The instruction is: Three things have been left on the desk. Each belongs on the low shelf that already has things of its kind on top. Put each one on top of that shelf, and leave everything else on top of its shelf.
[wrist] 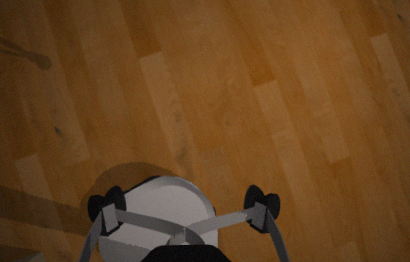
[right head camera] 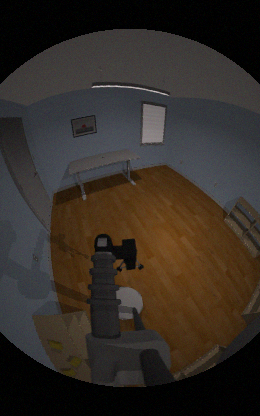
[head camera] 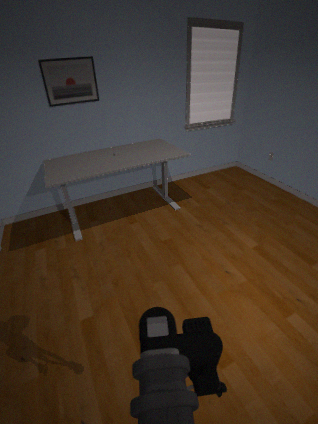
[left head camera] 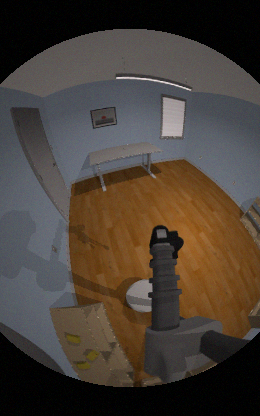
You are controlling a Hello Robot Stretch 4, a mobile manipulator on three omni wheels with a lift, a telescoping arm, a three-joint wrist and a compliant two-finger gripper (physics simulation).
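Pixels of known places: gripper, fingertip midpoint: (wrist: 185, 201); robot's base, link origin: (right head camera: 124, 302) (left head camera: 143, 294).
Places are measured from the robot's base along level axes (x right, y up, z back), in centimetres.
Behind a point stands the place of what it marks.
The desk (head camera: 80, 165) {x -66.7, y 69.3, z -231.6 cm} (left head camera: 115, 152) {x -47.0, y 69.3, z -234.3 cm} (right head camera: 95, 162) {x -42.8, y 69.3, z -224.9 cm} stands far off against the back wall. A tiny dark thing (head camera: 114, 154) {x -32.4, y 70.7, z -253.9 cm} shows on its top, too small to name. A low wooden shelf (left head camera: 62, 320) {x -69.2, y 58.3, z 32.8 cm} (right head camera: 44, 326) {x -68.9, y 58.3, z 31.8 cm} stands near, at the lower left of the side head views. Three yellow blocks lie on top of it: one block (left head camera: 73, 339) {x -55.6, y 62.8, z 46.6 cm} (right head camera: 55, 345), a second block (left head camera: 92, 355) {x -39.6, y 62.8, z 58.8 cm} (right head camera: 75, 361) and a third block (left head camera: 83, 366) (right head camera: 68, 372). My gripper (wrist: 185, 201) {x 8.7, y 79.2, z -27.2 cm} (right head camera: 130, 267) {x 8.7, y 79.2, z -27.2 cm} is open and empty, high above the floor and away from desk and shelf.
Another shelf unit (right head camera: 233, 207) {x 241.4, y 31.8, z -107.3 cm} stands along the right wall. Parts of more wooden furniture show at the lower right of the right head view. My white round base (left head camera: 138, 296) {x -6.1, y 18.7, z 0.6 cm} (wrist: 165, 200) {x 2.1, y 18.7, z -14.2 cm} is below the gripper. A grey door (left head camera: 40, 155) {x -149.1, y 122.7, z -145.6 cm} is at the left.
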